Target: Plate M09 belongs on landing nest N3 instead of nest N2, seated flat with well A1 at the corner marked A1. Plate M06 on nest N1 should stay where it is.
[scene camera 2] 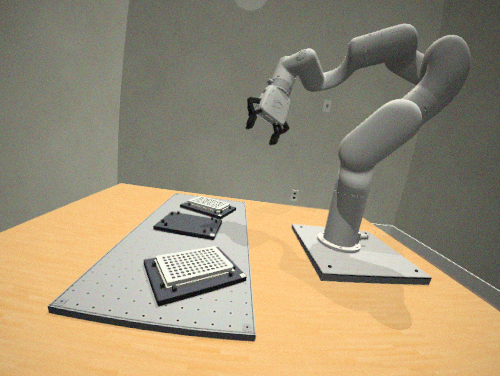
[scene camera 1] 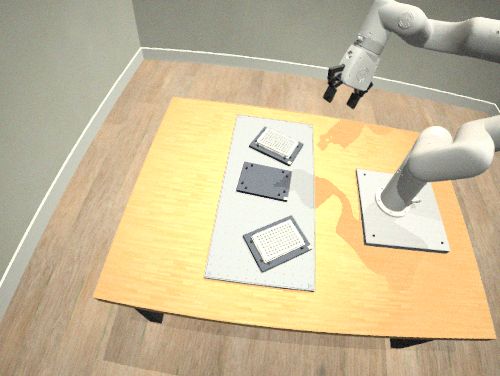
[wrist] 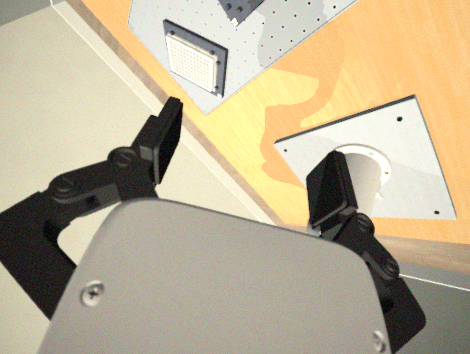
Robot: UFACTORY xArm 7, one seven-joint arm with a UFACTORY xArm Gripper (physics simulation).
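A white well plate (scene camera 1: pixel 278 143) (scene camera 2: pixel 209 203) (wrist: pixel 191 62) lies on the far dark nest (scene camera 1: pixel 295 157) (scene camera 2: pixel 225 212) (wrist: pixel 223 65). The middle dark nest (scene camera 1: pixel 264 181) (scene camera 2: pixel 187 225) (wrist: pixel 241 9) holds no plate. Another white well plate (scene camera 1: pixel 278 241) (scene camera 2: pixel 194 265) lies on the near dark nest (scene camera 1: pixel 265 265) (scene camera 2: pixel 195 291), which is turned the other way. Both plates look flat. Each nest has a small white corner mark. Plate and nest labels and well A1 cannot be read. My gripper (scene camera 1: pixel 340 101) (scene camera 2: pixel 261 135) (wrist: pixel 253 142) is open and empty, high above the table's far side, apart from both plates.
The nests stand on a grey perforated board (scene camera 1: pixel 230 240) (scene camera 2: pixel 115 280) (wrist: pixel 145 25) on the wooden table (scene camera 1: pixel 160 200) (scene camera 2: pixel 285 325) (wrist: pixel 240 135). The arm's grey base plate (scene camera 1: pixel 372 220) (scene camera 2: pixel 310 250) (wrist: pixel 425 160) is bolted to the right of the board. Arm shadows fall between them.
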